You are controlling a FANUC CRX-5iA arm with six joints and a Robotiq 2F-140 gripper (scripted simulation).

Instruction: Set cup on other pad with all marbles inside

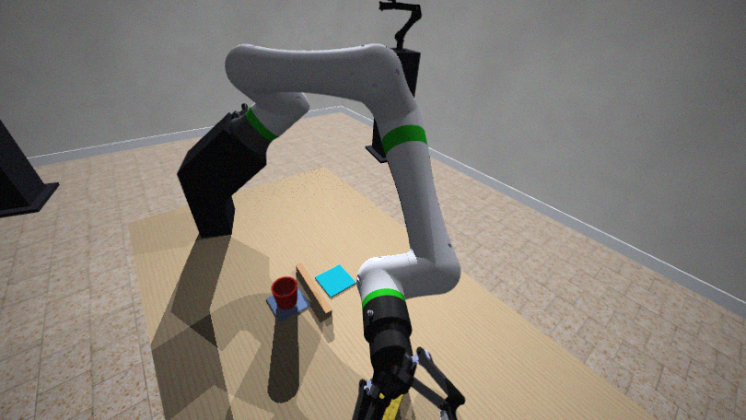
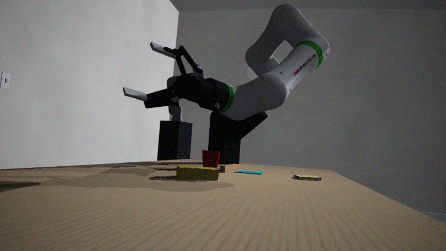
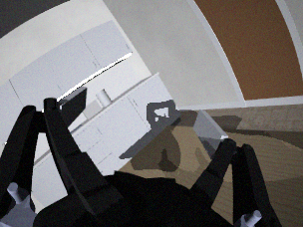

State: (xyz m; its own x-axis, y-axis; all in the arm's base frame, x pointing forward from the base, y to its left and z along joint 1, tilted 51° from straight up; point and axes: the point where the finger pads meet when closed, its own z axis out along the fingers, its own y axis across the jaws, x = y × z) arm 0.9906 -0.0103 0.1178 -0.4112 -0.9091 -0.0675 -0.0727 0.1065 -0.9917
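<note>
Right now the red cup is 540 mm behind my hand, 250 mm below it and 80 mm to the right of it. From my hand the other things lie so: thick yellow sponge block 250 mm below, 180 mm behind, 80 mm to the left; then blue pad 530 mm behind, 280 mm below, 70 mm to the right; then wooden rail 550 mm behind, 270 mm below, 10 mm to the left.
</note>
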